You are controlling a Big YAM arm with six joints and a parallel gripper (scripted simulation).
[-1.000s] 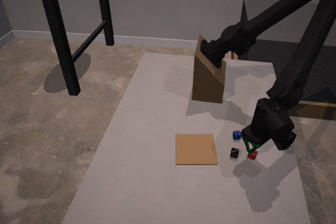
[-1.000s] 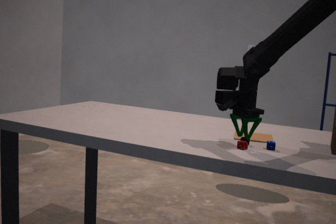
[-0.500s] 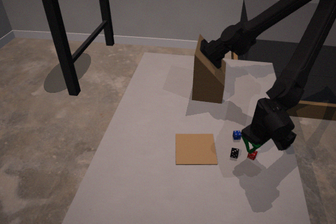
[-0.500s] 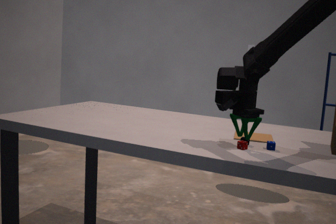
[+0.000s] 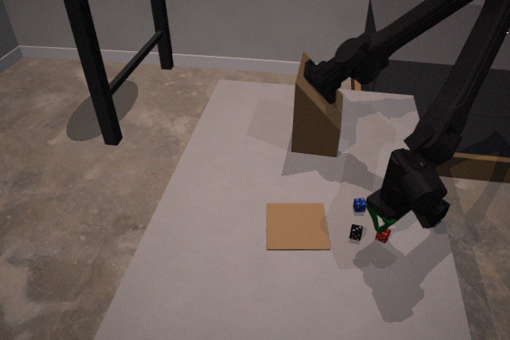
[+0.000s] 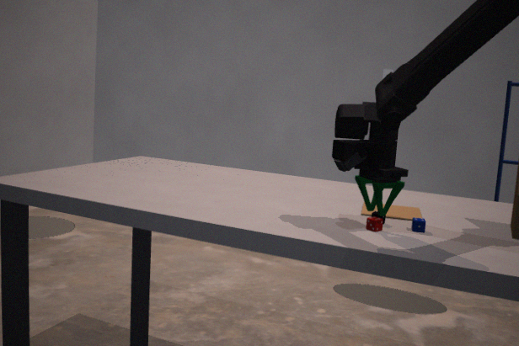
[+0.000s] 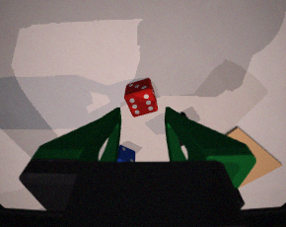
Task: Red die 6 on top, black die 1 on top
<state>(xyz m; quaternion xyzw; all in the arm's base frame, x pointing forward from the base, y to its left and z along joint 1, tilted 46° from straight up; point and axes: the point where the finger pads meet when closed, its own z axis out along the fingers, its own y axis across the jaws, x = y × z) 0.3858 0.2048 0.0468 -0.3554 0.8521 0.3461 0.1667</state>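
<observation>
My gripper is now 30 mm above the red die. The rest, counted from my hand: black die (60 mm to the right, 30 mm below); tan mat (10 mm behind, 190 mm to the right, 40 mm below); blue die (80 mm behind, 50 mm to the right, 30 mm below).
</observation>
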